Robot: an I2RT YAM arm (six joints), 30 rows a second.
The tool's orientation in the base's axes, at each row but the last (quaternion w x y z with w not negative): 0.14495, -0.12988, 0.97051, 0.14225; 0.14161, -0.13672, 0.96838, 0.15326; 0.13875, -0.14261, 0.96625, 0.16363; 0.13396, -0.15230, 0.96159, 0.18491; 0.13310, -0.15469, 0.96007, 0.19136
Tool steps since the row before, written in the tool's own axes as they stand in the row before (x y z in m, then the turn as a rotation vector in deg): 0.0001, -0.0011, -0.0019, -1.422, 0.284, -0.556; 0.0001, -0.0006, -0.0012, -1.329, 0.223, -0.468; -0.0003, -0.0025, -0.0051, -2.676, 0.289, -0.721; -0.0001, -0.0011, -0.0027, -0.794, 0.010, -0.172; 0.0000, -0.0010, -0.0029, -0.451, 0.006, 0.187
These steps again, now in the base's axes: -0.0002, -0.0016, 0.0014, 1.095, 0.388, 1.030; -0.0002, -0.0010, 0.0009, 1.049, 0.341, 0.905; -0.0001, -0.0040, 0.0040, 2.212, 0.621, 1.577; -0.0001, -0.0020, 0.0021, 0.691, 0.134, 0.406; -0.0002, -0.0021, 0.0023, 0.448, 0.193, -0.023
